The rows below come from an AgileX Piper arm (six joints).
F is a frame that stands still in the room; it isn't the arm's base.
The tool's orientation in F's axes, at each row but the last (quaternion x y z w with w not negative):
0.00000, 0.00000, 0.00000, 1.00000
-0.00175, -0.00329, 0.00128, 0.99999
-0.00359, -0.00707, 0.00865, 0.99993
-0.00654, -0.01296, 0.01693, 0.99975
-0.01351, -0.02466, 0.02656, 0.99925
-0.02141, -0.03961, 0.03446, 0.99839
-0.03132, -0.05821, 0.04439, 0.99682
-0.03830, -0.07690, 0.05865, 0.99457
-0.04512, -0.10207, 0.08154, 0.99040
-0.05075, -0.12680, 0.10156, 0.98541
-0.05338, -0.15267, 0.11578, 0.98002
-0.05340, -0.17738, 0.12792, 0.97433
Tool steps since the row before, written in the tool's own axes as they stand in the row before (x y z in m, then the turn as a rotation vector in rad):
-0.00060, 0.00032, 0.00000, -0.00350, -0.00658, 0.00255
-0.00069, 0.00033, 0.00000, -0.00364, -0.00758, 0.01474
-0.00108, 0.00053, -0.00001, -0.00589, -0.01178, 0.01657
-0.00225, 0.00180, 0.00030, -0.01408, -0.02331, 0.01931
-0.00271, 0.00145, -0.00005, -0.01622, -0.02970, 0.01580
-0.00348, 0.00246, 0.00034, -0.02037, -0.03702, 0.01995
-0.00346, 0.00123, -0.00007, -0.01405, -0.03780, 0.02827
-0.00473, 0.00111, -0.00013, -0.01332, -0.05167, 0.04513
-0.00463, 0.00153, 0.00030, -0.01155, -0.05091, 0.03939
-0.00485, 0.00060, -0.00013, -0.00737, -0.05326, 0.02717
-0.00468, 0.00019, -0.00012, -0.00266, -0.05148, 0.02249
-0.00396, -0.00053, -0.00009, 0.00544, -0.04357, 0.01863
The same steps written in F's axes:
-0.00060, 0.00032, 0.00000, -0.00350, -0.00658, 0.00255
-0.00069, 0.00033, -0.00001, -0.00372, -0.00754, 0.01474
-0.00109, 0.00051, -0.00003, -0.00592, -0.01176, 0.01657
-0.00232, 0.00173, 0.00022, -0.01379, -0.02353, 0.01926
-0.00278, 0.00130, -0.00022, -0.01541, -0.03011, 0.01583
-0.00365, 0.00222, -0.00004, -0.01938, -0.03754, 0.01997
-0.00352, 0.00090, -0.00054, -0.01405, -0.03725, 0.02899
-0.00474, 0.00051, -0.00092, -0.01445, -0.04976, 0.04689
-0.00477, 0.00073, -0.00077, -0.01166, -0.04913, 0.04156
-0.00467, -0.00046, -0.00136, -0.00408, -0.05144, 0.03109
-0.00434, -0.00096, -0.00148, 0.00137, -0.04890, 0.02776
-0.00343, -0.00158, -0.00132, 0.00826, -0.03934, 0.02567

